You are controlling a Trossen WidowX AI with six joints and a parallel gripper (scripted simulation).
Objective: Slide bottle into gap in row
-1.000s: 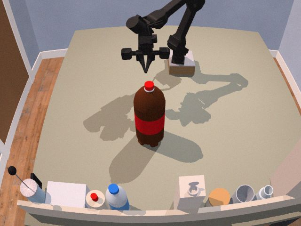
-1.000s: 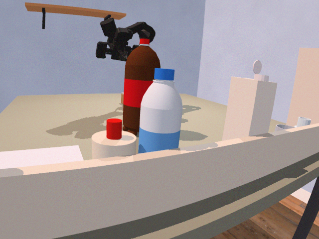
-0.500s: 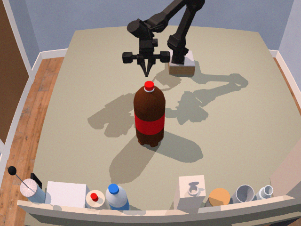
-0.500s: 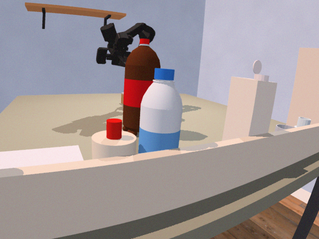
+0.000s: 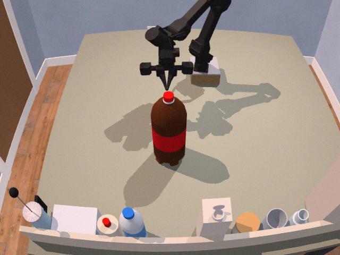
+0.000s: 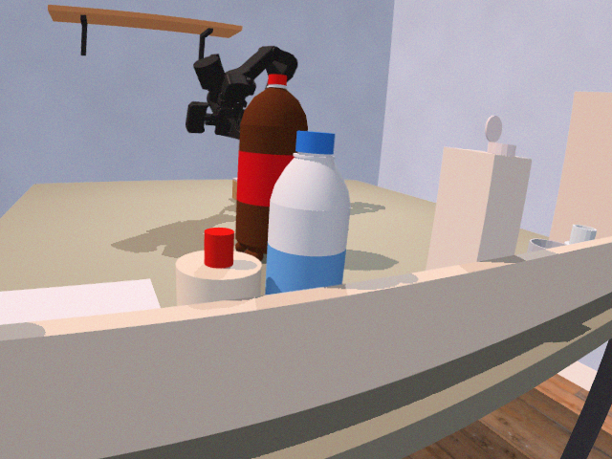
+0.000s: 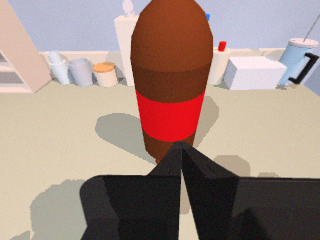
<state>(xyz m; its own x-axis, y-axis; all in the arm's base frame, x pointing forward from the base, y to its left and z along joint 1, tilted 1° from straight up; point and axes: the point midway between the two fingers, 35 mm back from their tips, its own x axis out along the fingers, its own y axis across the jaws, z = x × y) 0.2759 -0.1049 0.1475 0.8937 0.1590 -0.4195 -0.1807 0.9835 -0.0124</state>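
My gripper is now 160 mm short of the brown cola bottle, 50 mm above it and 40 mm to the right of it. From my hand the other things lie so: raised rail 500 mm ahead, 240 mm to the left, 160 mm below; blue-capped water bottle 500 mm ahead, 100 mm below, 20 mm to the right; orange-lidded jar 430 mm ahead, 330 mm to the left, 170 mm below.
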